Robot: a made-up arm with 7 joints.
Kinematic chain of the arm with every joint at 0, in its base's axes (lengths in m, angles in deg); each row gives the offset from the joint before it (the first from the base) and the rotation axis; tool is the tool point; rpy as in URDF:
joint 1: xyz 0 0 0.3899 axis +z
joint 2: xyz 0 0 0 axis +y
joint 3: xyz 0 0 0.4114 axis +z
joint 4: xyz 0.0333 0 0 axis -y
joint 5: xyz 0.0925 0 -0.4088 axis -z
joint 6: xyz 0 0 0 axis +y
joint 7: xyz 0.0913 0 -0.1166 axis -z
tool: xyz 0 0 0 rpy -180 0 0
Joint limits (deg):
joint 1: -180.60..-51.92
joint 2: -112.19..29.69
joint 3: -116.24..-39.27
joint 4: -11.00..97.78
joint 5: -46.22..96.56
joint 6: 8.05..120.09
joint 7: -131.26..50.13
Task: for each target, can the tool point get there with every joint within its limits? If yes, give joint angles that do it. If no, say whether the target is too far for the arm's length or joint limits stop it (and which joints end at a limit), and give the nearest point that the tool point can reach.
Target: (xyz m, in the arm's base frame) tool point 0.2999 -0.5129 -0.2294
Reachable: no: joint limits stop it (at a limit: joint 1, joint 2, joint 3, joint 5) | nearest point 0.0723 -0.3817 0.2350 | short by 0.534 m
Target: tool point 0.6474 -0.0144 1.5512
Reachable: no: too far | nearest point 0.3637 0.2010 1.0383 | short by 0.624 m
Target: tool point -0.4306 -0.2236 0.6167
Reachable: yes | joints -62.06 17.20 -107.24 66.96 38.26 93.93 3.46
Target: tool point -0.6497 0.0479 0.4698
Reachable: yes | joints -64.00 -47.31 -105.84 68.36 47.83 36.11 28.46
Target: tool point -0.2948 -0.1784 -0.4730
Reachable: no: joint limits stop it (at a limit: joint 1, joint 2, joint 3, joint 5) | nearest point -0.4636 -0.0697 -0.0384 | short by 0.479 m
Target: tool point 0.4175 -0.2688 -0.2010
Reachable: no: joint limits stop it (at a limit: joint 1, joint 2, joint 3, joint 5) | nearest point 0.0865 -0.2500 0.2230 | short by 0.538 m
